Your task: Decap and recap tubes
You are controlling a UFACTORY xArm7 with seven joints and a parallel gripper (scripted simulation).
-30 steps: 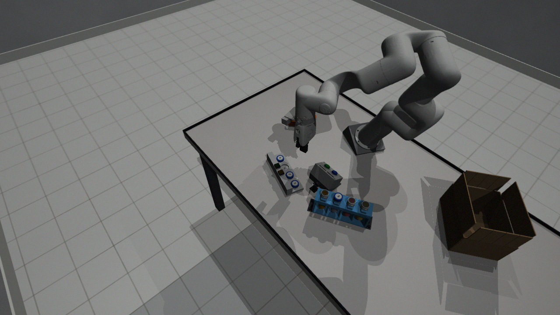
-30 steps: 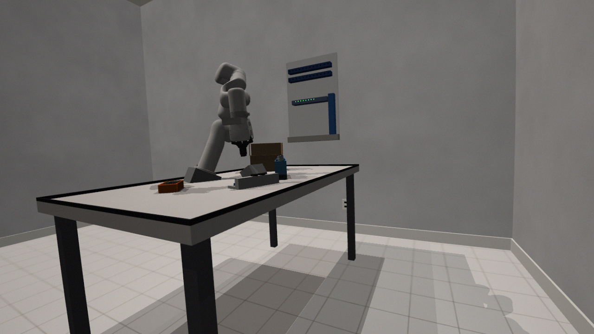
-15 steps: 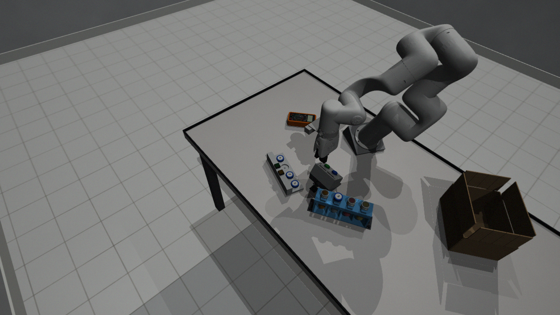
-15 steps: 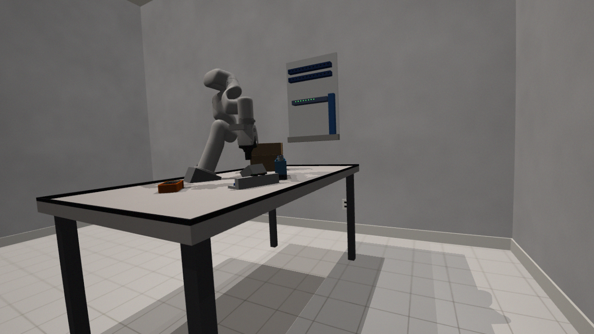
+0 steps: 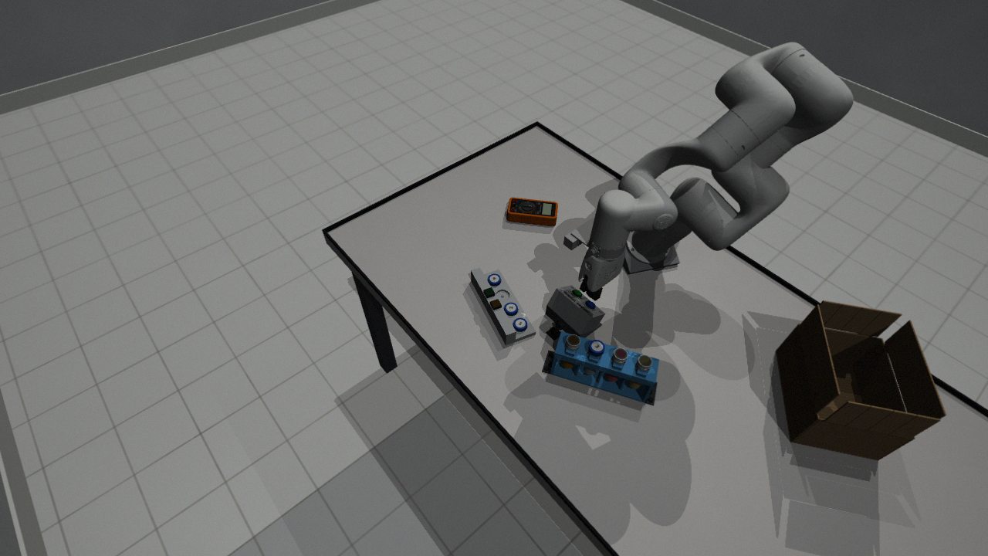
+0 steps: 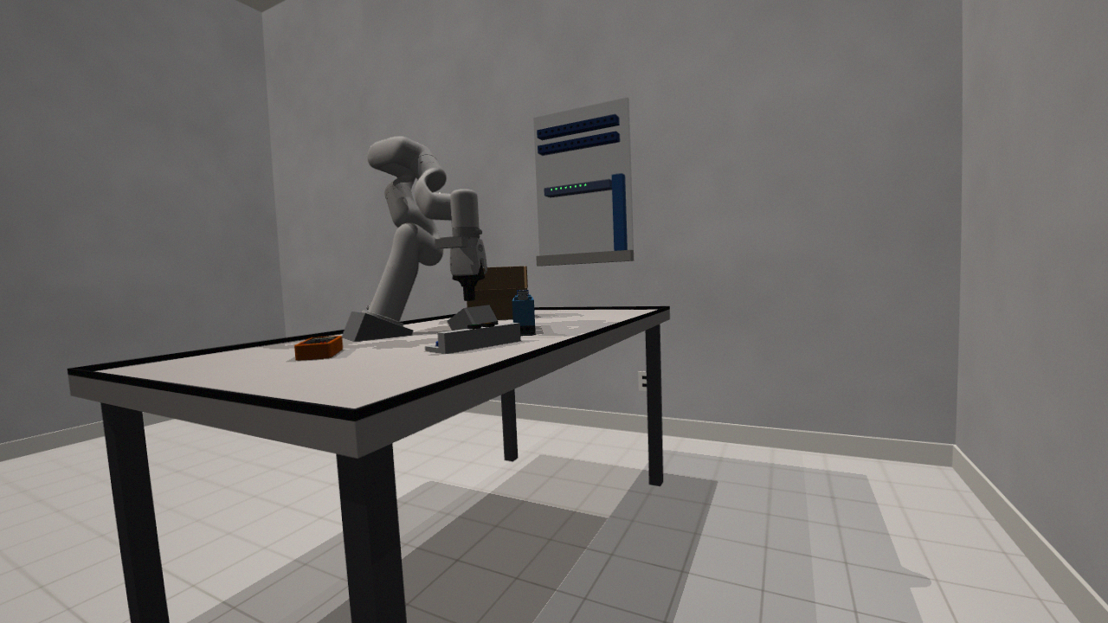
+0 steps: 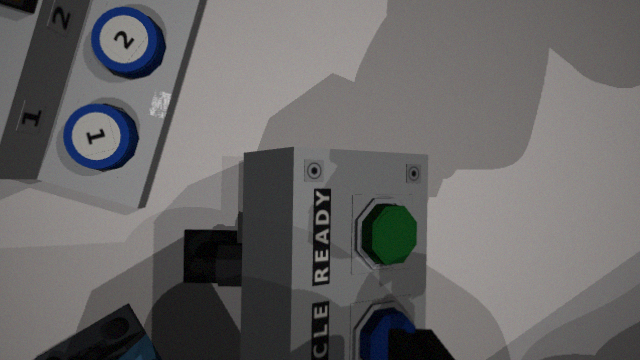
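The blue key lies 50 mm below my hand. The rest, counted from my hand: cap 3: 90 mm ahead, 130 mm to the left; key housing: 20 mm ahead, 20 mm to the right, 70 mm below; green key: 10 mm ahead, 40 mm to the right, 50 mm below.
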